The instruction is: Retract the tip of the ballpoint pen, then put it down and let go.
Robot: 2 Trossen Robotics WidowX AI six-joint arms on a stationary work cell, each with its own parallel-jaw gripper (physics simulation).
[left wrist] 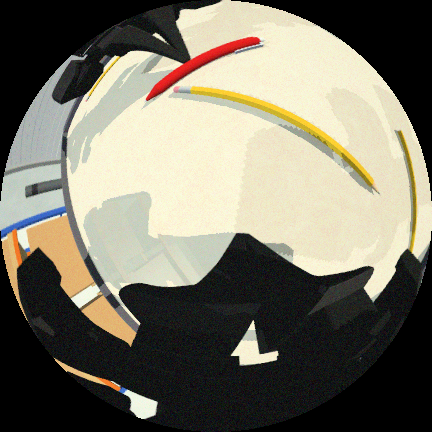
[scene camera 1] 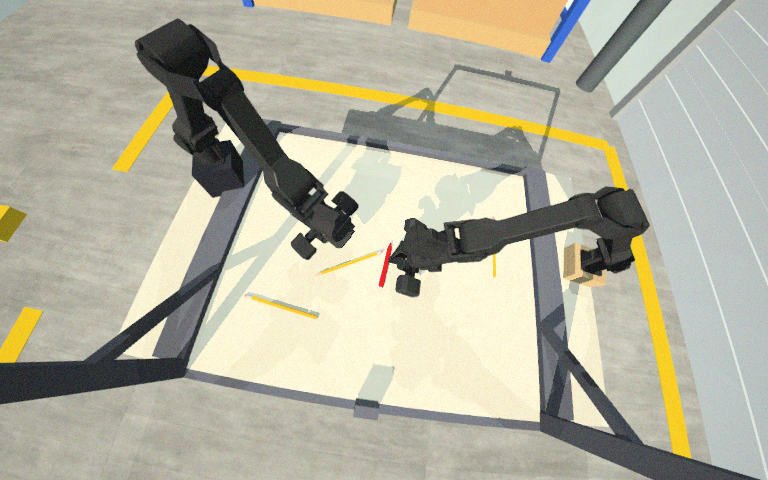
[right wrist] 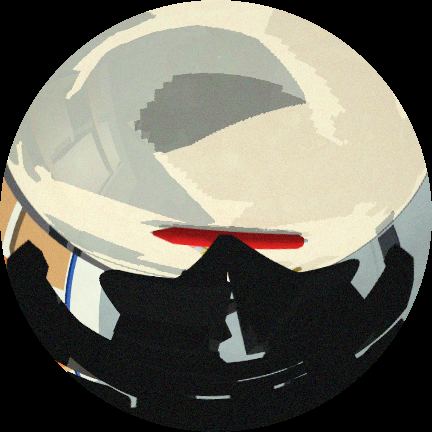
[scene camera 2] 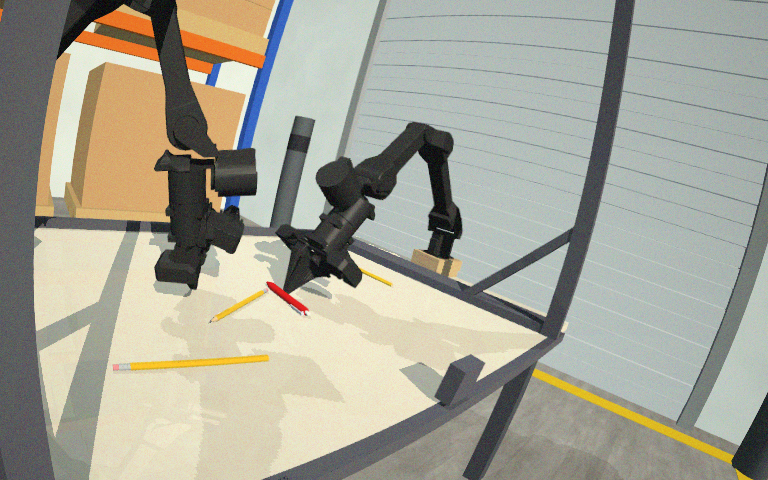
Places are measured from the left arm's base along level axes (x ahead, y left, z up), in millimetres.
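Where they show: left gripper, fingertip midpoint: (left wrist: 240,238) (right wrist: 184,269) (scene camera 2: 193,288); right gripper, fingertip midpoint: (left wrist: 186,61) (scene camera 1: 389,261) (right wrist: 224,240) (scene camera 2: 285,291); left arm's base at its link origin: (scene camera 1: 211,156); right arm's base at its link origin: (scene camera 1: 590,263) (scene camera 2: 438,255).
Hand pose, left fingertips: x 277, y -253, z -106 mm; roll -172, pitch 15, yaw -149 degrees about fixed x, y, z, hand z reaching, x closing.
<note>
Things, the pixels of their top centre, and the offset from my left fingertips.
- red ballpoint pen at its top centre: (right wrist: 237,250) (left wrist: 198,54) (scene camera 2: 285,292) (scene camera 1: 385,263) dy -117, dx +106, dz +14 mm
- yellow pencil at its top centre: (left wrist: 292,114) (scene camera 2: 241,301) (scene camera 1: 349,262) dy -88, dx +16, dz +8 mm
- second pencil at its top centre: (scene camera 2: 195,360) (scene camera 1: 280,306) dy -155, dx -174, dz +6 mm
- third pencil at its top centre: (scene camera 2: 362,269) (left wrist: 104,71) (scene camera 1: 494,245) dy -140, dx +431, dz +6 mm
The red ballpoint pen (scene camera 1: 384,268) (scene camera 2: 286,297) (left wrist: 205,58) (right wrist: 187,237) lies flat on the table. Its clip and pale button are at the near end in scene camera 2. The pointed end looks plain red; whether a tip sticks out is too small to tell. My right gripper (scene camera 1: 392,258) (scene camera 2: 287,290) (left wrist: 186,61) (right wrist: 224,240) is shut and empty, its fingertips close beside the pen's middle; contact cannot be made out. My left gripper (scene camera 2: 194,285) (left wrist: 240,238) is shut and empty above the table, to the left of the pen in scene camera 2.
A yellow pencil (scene camera 1: 351,262) (scene camera 2: 237,306) (left wrist: 280,112) lies with its eraser end near the pen. A second pencil (scene camera 1: 283,306) (scene camera 2: 195,362) lies nearer the table's left front. A third pencil (scene camera 1: 494,267) (scene camera 2: 376,277) lies by the right arm. A dark frame edges the table.
</note>
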